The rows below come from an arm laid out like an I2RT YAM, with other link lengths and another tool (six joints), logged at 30 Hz.
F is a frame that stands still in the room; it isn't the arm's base.
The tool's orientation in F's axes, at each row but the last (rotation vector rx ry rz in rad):
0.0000 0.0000 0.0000
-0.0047 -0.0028 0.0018
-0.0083 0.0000 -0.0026
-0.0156 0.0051 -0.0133
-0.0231 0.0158 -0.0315
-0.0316 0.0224 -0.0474
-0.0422 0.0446 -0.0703
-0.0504 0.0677 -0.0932
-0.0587 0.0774 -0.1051
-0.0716 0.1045 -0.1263
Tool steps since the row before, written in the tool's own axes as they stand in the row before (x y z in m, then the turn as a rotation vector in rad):
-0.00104 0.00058 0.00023 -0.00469 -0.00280 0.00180
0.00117 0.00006 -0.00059 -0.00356 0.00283 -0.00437
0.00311 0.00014 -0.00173 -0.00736 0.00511 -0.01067
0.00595 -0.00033 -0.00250 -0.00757 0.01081 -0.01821
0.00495 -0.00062 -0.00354 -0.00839 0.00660 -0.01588
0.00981 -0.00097 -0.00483 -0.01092 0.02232 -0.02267
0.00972 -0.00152 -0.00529 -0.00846 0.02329 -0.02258
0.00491 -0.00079 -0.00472 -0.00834 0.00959 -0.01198
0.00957 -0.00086 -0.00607 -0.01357 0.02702 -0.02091
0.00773 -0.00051 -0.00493 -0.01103 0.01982 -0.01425
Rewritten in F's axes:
-0.00104 0.00058 0.00023 -0.00469 -0.00280 0.00180
0.00117 0.00006 -0.00059 -0.00355 0.00280 -0.00439
0.00311 0.00012 -0.00173 -0.00735 0.00504 -0.01071
0.00593 -0.00045 -0.00252 -0.00752 0.01063 -0.01834
0.00487 -0.00086 -0.00360 -0.00843 0.00650 -0.01590
0.00964 -0.00159 -0.00501 -0.01038 0.02210 -0.02313
0.00934 -0.00242 -0.00563 -0.00786 0.02290 -0.02319
0.00448 -0.00147 -0.00498 -0.00825 0.00976 -0.01191
0.00891 -0.00221 -0.00670 -0.01236 0.02714 -0.02150
0.00703 -0.00182 -0.00562 -0.01001 0.02012 -0.01458

